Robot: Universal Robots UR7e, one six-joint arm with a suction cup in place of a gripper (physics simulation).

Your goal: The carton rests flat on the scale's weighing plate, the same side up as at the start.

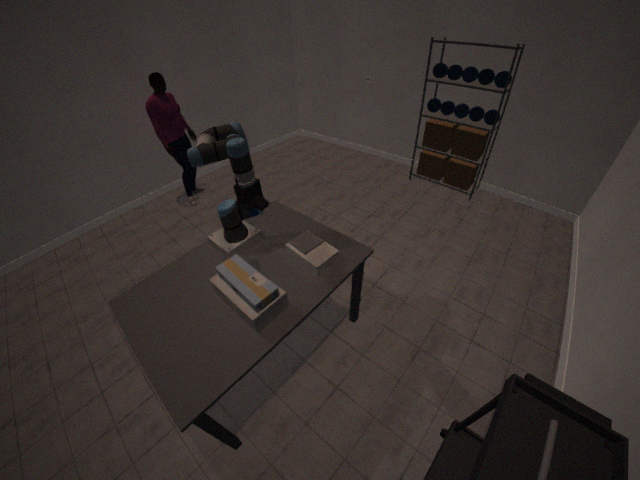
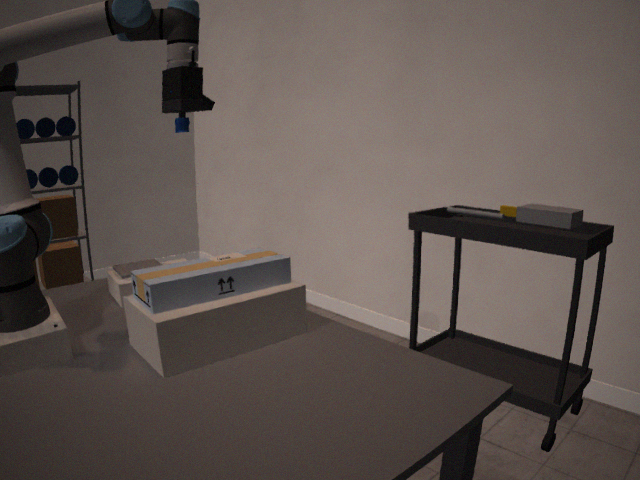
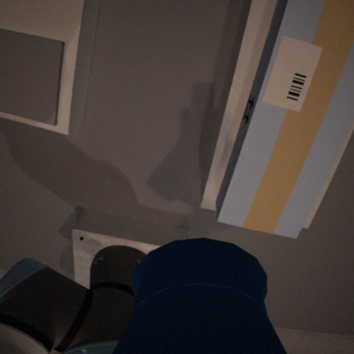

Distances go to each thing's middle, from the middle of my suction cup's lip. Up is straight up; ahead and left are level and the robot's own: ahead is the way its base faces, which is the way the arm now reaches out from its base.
Right now my suction cup is 33 cm above the carton (image 2: 163, 288), 13 cm to the left of it and 2 cm past it. The rest, counted from my suction cup: scale (image 1: 312, 252) (44 cm below, 30 cm to the left, 6 cm ahead).
